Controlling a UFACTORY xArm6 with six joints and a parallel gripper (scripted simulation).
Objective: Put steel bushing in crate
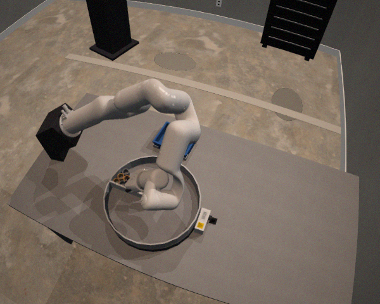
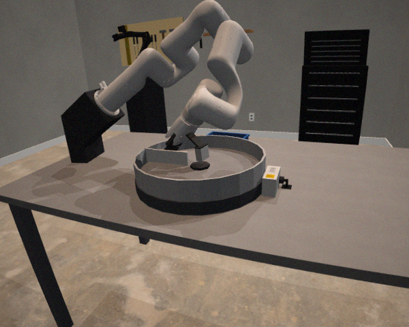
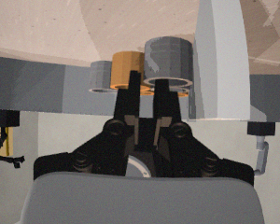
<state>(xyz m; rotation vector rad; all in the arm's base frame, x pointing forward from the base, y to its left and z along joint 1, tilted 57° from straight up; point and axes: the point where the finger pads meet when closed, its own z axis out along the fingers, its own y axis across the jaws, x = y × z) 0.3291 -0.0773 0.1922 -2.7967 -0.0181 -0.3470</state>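
Right now the blue crate is 340 mm to the left of my hand, 70 mm below it and 10 mm behind it. The rest, counted from my hand: round turning table (120 mm ahead, 40 mm below).
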